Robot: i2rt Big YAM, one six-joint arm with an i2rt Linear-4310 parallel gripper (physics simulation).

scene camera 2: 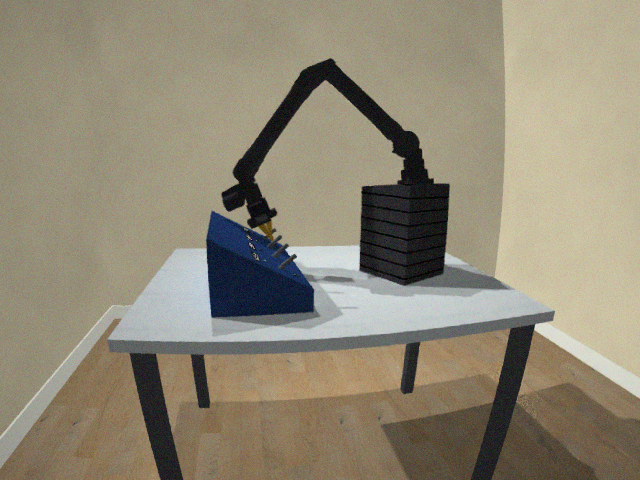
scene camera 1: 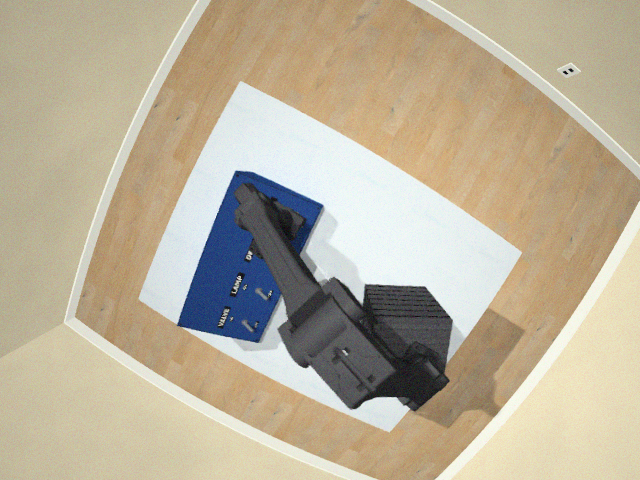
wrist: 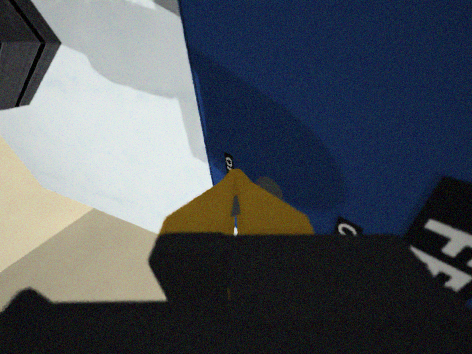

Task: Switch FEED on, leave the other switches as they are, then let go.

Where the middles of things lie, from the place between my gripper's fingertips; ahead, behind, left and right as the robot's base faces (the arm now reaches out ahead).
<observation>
I see the blue sloped switch panel (scene camera 1: 223, 295) 19 cm to the left of my hand and 8 cm ahead of it.
</observation>
